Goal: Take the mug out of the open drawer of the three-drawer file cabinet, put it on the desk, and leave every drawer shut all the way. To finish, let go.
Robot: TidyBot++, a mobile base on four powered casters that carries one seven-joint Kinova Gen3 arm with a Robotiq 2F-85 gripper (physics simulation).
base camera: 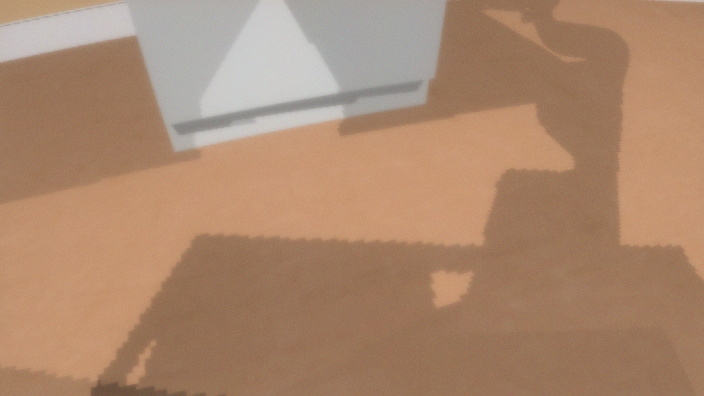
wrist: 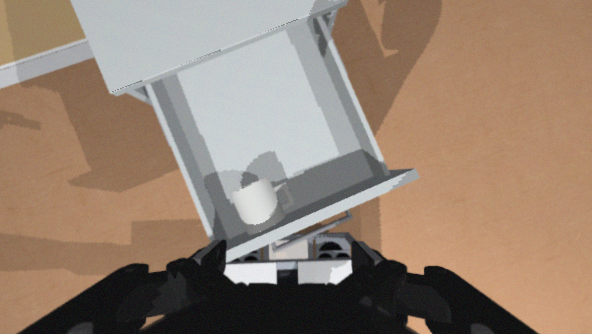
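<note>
The white mug is in the open drawer of the grey file cabinet, near the drawer's front left corner in the wrist view. Its handle points right; whether it stands upright is hard to tell. My gripper is open and empty, with its fingers spread wide at the bottom of the wrist view, below the mug and the drawer front in the picture. Its height over the drawer is hard to judge. The desk does not show in either view.
The open drawer's bar handle sticks out from its front. Pale and dark parts, apparently of my base, show between the fingers. A white baseboard runs along the wall at the left. Shadows of the arm and base lie on the brown floor.
</note>
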